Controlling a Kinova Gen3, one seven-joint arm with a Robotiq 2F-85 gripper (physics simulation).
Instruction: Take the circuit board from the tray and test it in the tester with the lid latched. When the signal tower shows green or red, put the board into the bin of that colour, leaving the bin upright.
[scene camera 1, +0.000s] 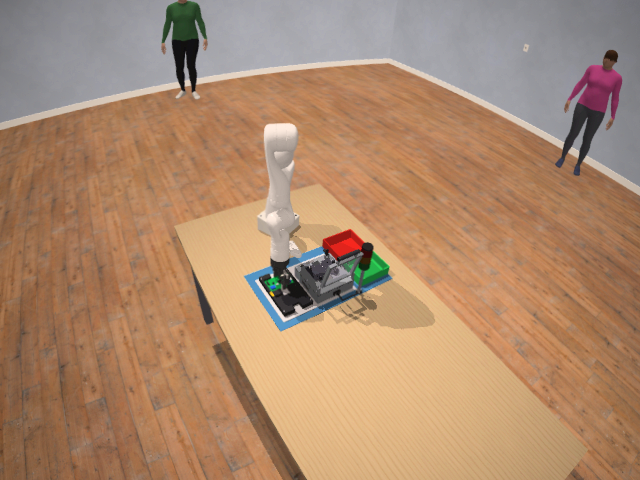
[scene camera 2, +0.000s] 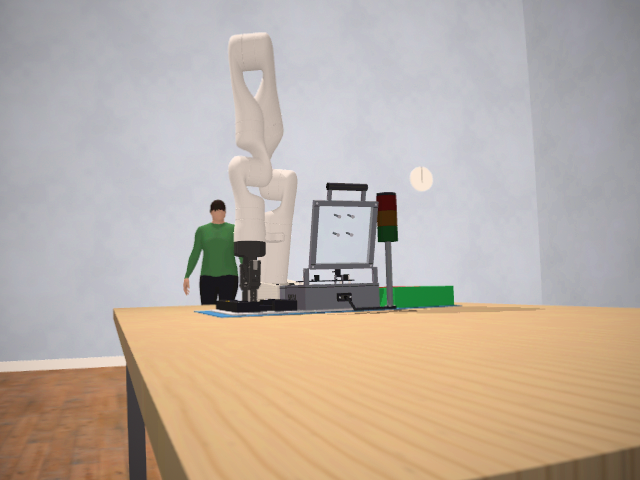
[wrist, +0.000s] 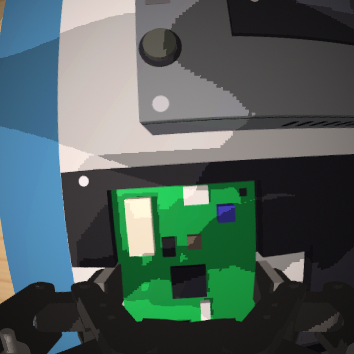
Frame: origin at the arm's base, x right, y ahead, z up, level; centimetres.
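Where they show: gripper, between the fingertips: (scene camera 1: 279, 283) (wrist: 188, 278); arm's base, origin of its link: (scene camera 2: 271, 281).
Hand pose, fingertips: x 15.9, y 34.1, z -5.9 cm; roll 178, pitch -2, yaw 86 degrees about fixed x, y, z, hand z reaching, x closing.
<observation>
Things, the pixels of their top centre, and the offset from my fingertips. "spot": a spot on its surface instead. Level surfaces: height alone.
- green circuit board, centre of its top: (wrist: 189, 293) (scene camera 1: 279, 280) dx +0.2, dy +0.0, dz +1.6 cm
- tray with its clear-windowed lid, a spot on its surface: (scene camera 2: 313, 235) spot: dx -9.4, dy +18.8, dz +15.2 cm
- signal tower, a spot on its surface: (scene camera 2: 387, 217) (scene camera 1: 367, 261) spot: dx -25.7, dy +21.7, dz +19.0 cm
- red bin, centre of its top: (scene camera 1: 345, 242) dx -36.8, dy -4.2, dz +3.5 cm
- green bin, centre of its top: (scene camera 2: 409, 286) (scene camera 1: 365, 262) dx -36.7, dy +10.8, dz +3.5 cm
- raised lid's black handle, centre of its top: (scene camera 2: 347, 183) (scene camera 1: 349, 253) dx -16.6, dy +20.9, dz +26.4 cm
- round button, a spot on its surface: (wrist: 160, 44) spot: dx -10.7, dy -0.4, dz +5.3 cm
- black cable, a spot on its surface: (scene camera 2: 367, 308) spot: dx -20.6, dy +20.6, dz -0.7 cm
- blue-edged mat, height of its surface: dz -1.0 cm
The green circuit board (scene camera 1: 272, 282) (wrist: 170, 217) lies flat in its slot at one end of the black tray (scene camera 1: 298, 297) (scene camera 2: 230, 305) (wrist: 90, 225). My gripper (scene camera 1: 283, 289) (scene camera 2: 250, 299) (wrist: 188, 278) points down at the tray, shut on the board's two side edges; the near end of the board is hidden in the wrist view. The grey tester (scene camera 1: 336, 293) (scene camera 2: 320, 298) (wrist: 200, 95) stands beside the tray with its clear-windowed lid (scene camera 2: 313, 235) raised. The signal tower (scene camera 1: 365, 258) (scene camera 2: 387, 217) shows dark lamps. The red bin (scene camera 1: 343, 248) and green bin (scene camera 1: 373, 274) (scene camera 2: 423, 296) stand upright.
The raised lid's black handle (scene camera 1: 348, 255) (scene camera 2: 346, 187) stands high beside the tower. A round button (wrist: 160, 44) sits on the tester's corner. A black cable (scene camera 2: 367, 308) runs to the tower foot. A blue-edged mat (scene camera 1: 283, 326) (wrist: 30, 200) lies under the equipment. Two people stand beyond the table.
</observation>
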